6 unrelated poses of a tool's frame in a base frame.
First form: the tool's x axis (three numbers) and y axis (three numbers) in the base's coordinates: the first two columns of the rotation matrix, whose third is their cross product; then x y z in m.
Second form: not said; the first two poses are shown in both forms.
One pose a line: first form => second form
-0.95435 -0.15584 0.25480 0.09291 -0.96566 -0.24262 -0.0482 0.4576 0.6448 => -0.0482 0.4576 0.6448 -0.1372 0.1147 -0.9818 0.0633
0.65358 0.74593 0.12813 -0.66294 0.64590 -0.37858 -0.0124 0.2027 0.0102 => -0.0124 0.2027 0.0102 -0.1509 -0.1375 0.3928 0.8967
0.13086 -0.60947 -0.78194 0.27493 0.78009 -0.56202 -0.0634 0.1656 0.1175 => -0.0634 0.1656 0.1175 -0.1424 0.5873 -0.2995 0.7383
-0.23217 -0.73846 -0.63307 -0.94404 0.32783 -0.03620 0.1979 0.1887 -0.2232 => 0.1979 0.1887 -0.2232 -0.5507 0.7637 0.1810 0.2839
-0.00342 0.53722 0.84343 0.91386 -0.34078 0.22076 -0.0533 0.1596 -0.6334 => -0.0533 0.1596 -0.6334 -0.6759 -0.5368 -0.4622 0.2037
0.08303 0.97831 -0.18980 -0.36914 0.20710 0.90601 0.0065 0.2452 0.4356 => 0.0065 0.2452 0.4356 0.3527 0.4318 0.5216 0.6458
